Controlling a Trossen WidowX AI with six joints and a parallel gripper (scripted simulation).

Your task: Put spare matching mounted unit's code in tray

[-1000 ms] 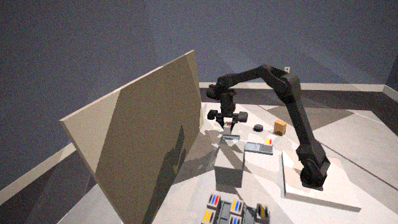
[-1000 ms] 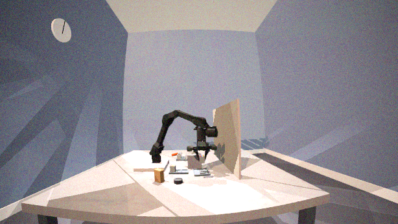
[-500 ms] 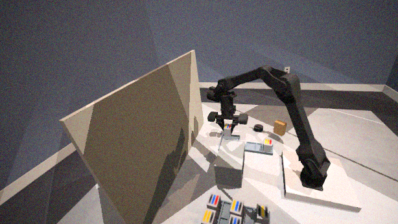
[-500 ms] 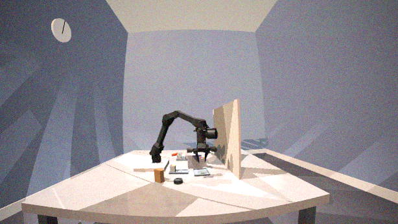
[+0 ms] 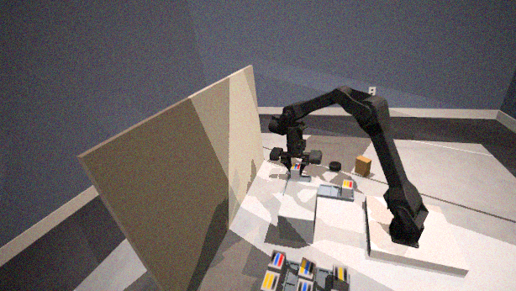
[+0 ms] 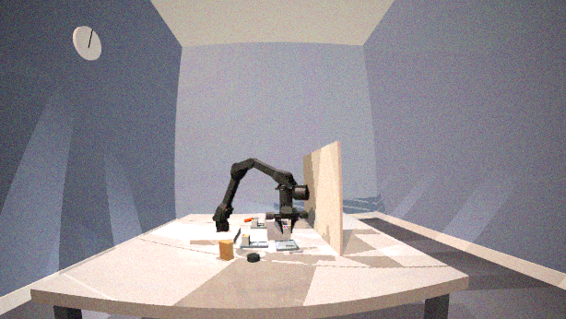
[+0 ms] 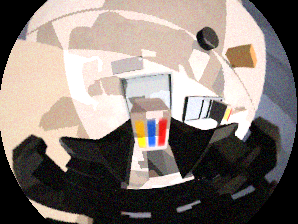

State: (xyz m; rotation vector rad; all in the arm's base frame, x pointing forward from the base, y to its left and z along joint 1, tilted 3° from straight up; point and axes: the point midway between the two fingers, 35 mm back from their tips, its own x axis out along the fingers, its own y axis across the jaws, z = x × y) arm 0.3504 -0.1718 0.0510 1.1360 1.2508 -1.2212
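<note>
Right now the grey tray is 5 cm below my gripper tip and 1 cm behind it. From my gripper tip the other things lie so: tan panel (20 cm to the left, 17 cm ahead, 17 cm above); then brown box (24 cm behind, 14 cm to the right, 2 cm below).
</note>
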